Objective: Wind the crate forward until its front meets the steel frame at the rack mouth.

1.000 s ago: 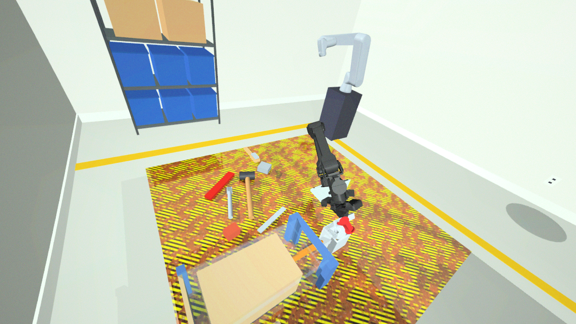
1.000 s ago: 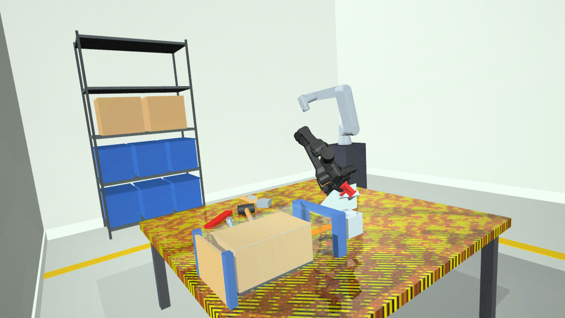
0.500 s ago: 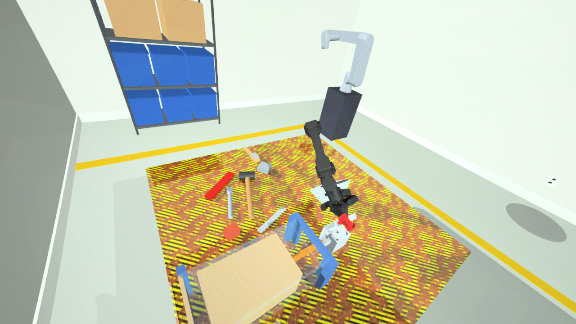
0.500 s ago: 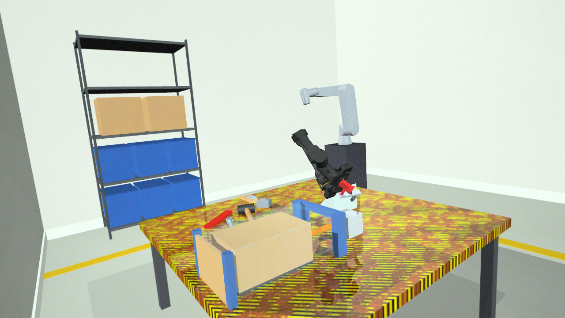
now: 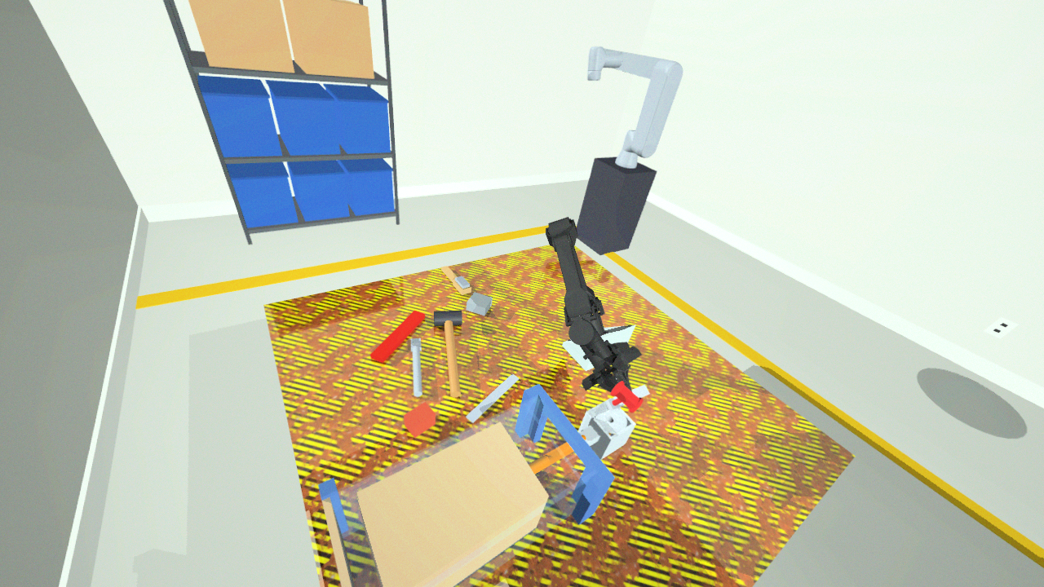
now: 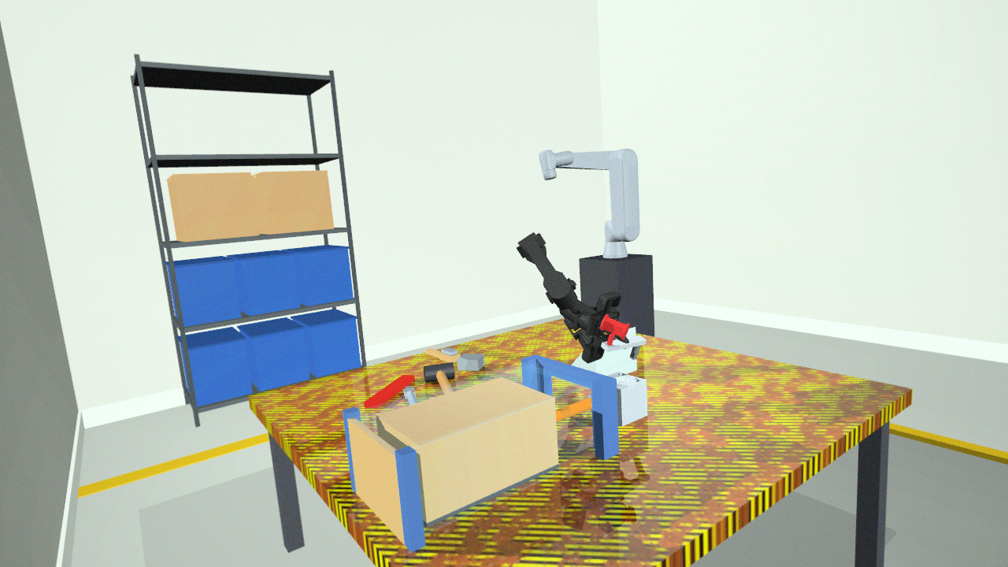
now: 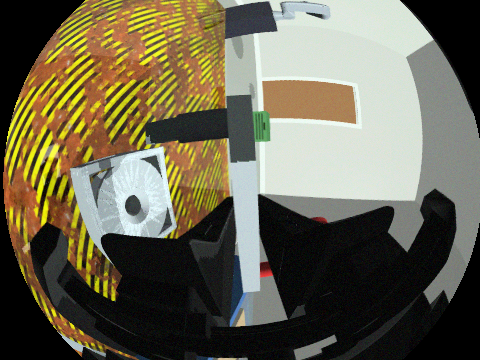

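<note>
The red grip lies 5 cm ahead of my gripper tip and 4 cm above it. The rest, counted from my gripper tip: blue steel frame: 17 cm ahead, 2 cm to the right, 7 cm below; winch handle: 1 cm ahead, 1 cm to the right, 1 cm above; grey winch: 1 cm behind, 3 cm to the right, 15 cm below.
</note>
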